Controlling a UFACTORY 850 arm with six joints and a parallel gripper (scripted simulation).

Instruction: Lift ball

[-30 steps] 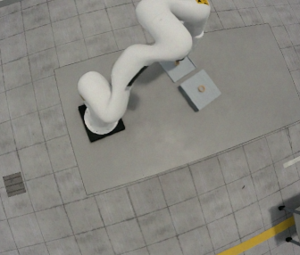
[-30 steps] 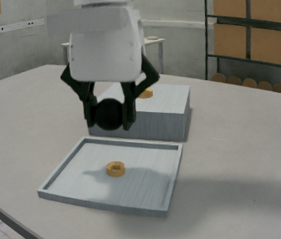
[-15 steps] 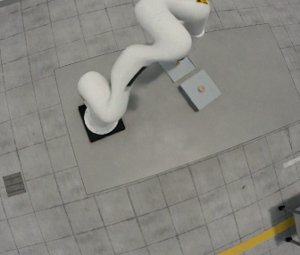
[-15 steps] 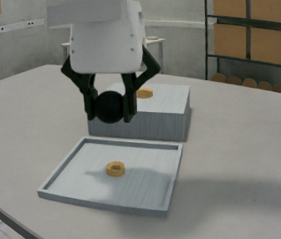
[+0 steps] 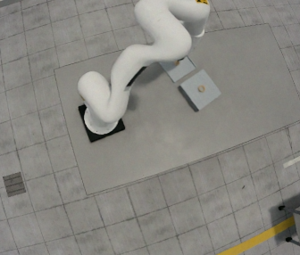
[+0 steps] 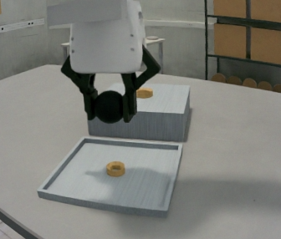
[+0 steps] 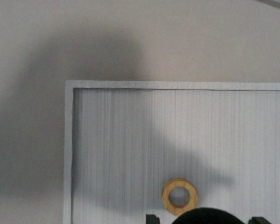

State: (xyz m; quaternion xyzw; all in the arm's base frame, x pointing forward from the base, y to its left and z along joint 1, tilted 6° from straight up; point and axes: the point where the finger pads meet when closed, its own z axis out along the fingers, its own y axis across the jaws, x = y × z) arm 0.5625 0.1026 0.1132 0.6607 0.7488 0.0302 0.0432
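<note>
Now: the black ball right at my hand. Round my hand: shallow grey tray 110 mm below.
</note>
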